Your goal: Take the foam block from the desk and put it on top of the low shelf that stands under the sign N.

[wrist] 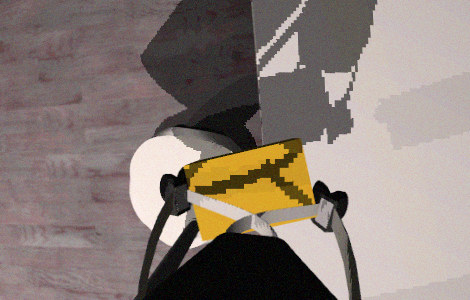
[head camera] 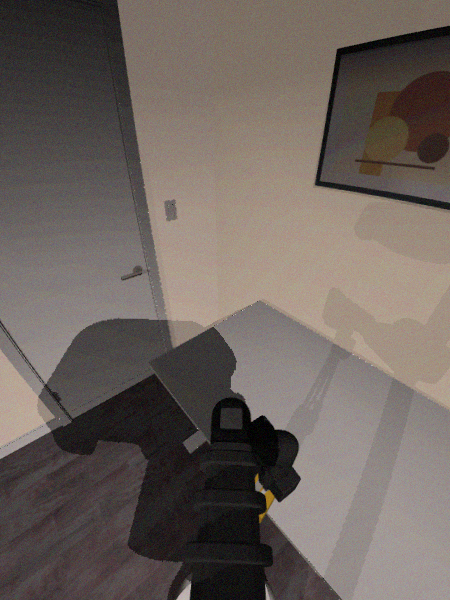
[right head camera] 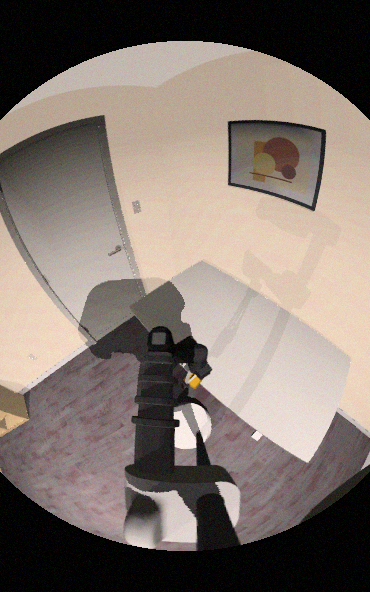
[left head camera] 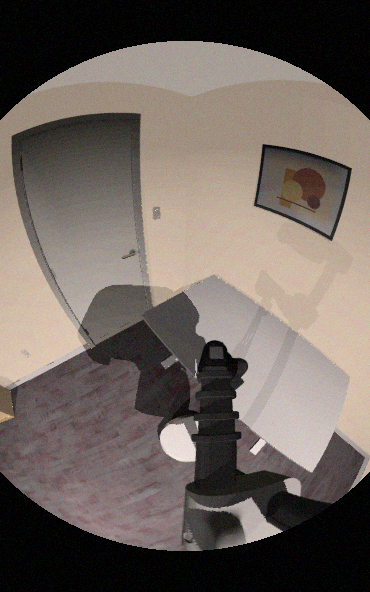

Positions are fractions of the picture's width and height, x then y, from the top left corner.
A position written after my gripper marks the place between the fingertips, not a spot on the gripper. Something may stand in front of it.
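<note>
I see my gripper in the head camera view (head camera: 0.58,0.83), and my gripper is also visible in the wrist view (wrist: 0.54,0.63). There is a yellow foam block (wrist: 0.58,0.59) here, and a grey door (right head camera: 0.19,0.39). A white desk is visible to me in the head camera view (head camera: 0.81,0.86), in the left head camera view (left head camera: 0.79,0.67), in the right head camera view (right head camera: 0.76,0.64) and in the wrist view (wrist: 0.79,0.33).
</note>
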